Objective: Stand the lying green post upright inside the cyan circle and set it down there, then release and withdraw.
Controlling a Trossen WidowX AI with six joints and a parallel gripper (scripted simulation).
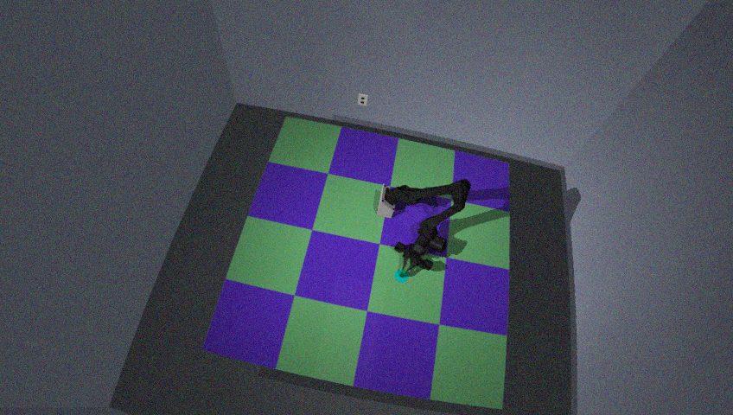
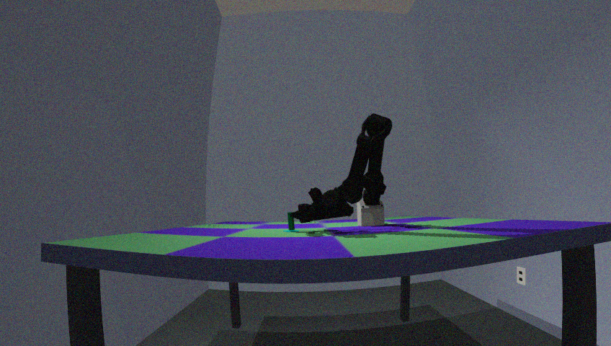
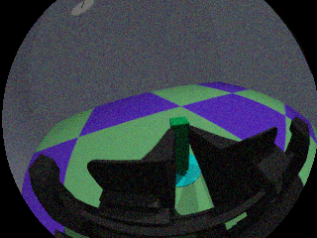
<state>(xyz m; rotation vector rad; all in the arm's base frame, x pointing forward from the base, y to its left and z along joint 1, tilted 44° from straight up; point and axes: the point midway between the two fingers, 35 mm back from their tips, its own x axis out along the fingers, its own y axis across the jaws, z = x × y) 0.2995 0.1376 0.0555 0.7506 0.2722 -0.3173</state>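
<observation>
The green post lies 2 cm below my gripper tip. The rest, counted from my gripper tip: cyan circle (6 cm below).
</observation>
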